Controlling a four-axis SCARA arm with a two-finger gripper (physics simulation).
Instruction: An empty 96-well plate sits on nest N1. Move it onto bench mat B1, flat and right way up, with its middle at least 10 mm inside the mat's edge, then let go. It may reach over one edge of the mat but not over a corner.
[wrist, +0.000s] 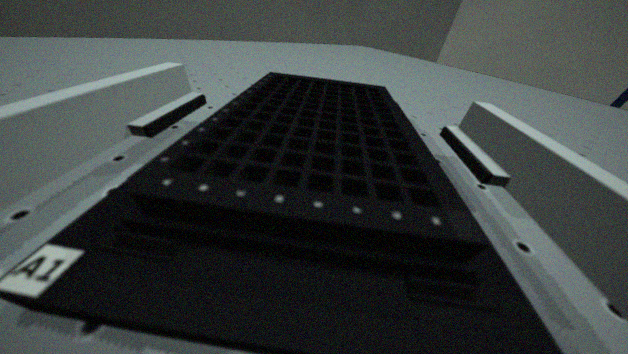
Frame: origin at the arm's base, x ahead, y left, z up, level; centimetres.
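Seen in the pictures: gripper, fingertip midpoint: (323, 100).
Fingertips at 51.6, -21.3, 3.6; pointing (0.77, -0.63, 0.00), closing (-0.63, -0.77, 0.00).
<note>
Offsets run from my fingertips to a thing's top centre, as dx, dy, dz. Level surfaces: height alone.
The black 96-well plate @[-1.9, +1.6, +0.3] (310, 150) lies flat and right way up in the wrist view, its wells facing up and a row of pale dots along its near edge. It sits on a dark base @[-1.9, +1.6, -0.8] (280, 300) with a white A1 label at the near left corner; this looks like nest N1. My gripper (323, 100) is open, one pale finger on each side of the plate. Strips of bench show between both finger pads and the plate, so neither pad touches it. The exact height of the pads against the plate is hard to tell. Mat B1 does not show.
A grey bench top @[dz -2.3] (320, 57) with small dark holes runs around the base and beyond the plate. A dark wall (200, 20) stands behind, with a tan surface (540, 55) at the back right. Part of a dark blue thing (621, 99) shows at the right edge.
</note>
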